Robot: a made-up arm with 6 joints.
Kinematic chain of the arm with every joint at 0, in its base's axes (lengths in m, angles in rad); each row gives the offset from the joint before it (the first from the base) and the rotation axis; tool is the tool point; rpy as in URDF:
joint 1: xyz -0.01 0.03 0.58 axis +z
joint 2: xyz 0 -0.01 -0.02 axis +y
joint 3: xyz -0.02 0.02 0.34 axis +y
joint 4: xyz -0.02 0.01 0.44 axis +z
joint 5: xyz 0 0.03 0 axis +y
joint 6: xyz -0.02 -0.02 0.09 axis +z
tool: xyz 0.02 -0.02 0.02 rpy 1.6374 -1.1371 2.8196
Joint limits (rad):
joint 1: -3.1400..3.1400
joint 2: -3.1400..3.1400
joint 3: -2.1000..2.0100
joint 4: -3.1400..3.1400
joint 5: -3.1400..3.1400
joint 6: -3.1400..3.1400
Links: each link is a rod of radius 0.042 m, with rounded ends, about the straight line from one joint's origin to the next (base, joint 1, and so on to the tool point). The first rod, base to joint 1, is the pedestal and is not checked.
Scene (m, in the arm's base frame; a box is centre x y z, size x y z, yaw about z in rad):
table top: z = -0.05
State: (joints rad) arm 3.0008 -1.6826 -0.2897 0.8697 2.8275 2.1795
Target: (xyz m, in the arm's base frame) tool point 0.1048 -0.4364 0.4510
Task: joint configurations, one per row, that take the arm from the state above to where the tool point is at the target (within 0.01 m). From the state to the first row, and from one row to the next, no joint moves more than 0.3 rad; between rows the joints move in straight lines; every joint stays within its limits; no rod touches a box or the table.
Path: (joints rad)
1: 2.7365 -1.5082 -0.5854 0.8949 2.8794 2.1762
2: 2.4722 -1.3337 -0.8811 0.9201 2.9314 2.1729
3: 2.2080 -1.1593 -1.1767 0.9452 2.9833 2.1695
4: 1.9437 -0.9848 -1.4724 0.9704 3.0353 2.1662

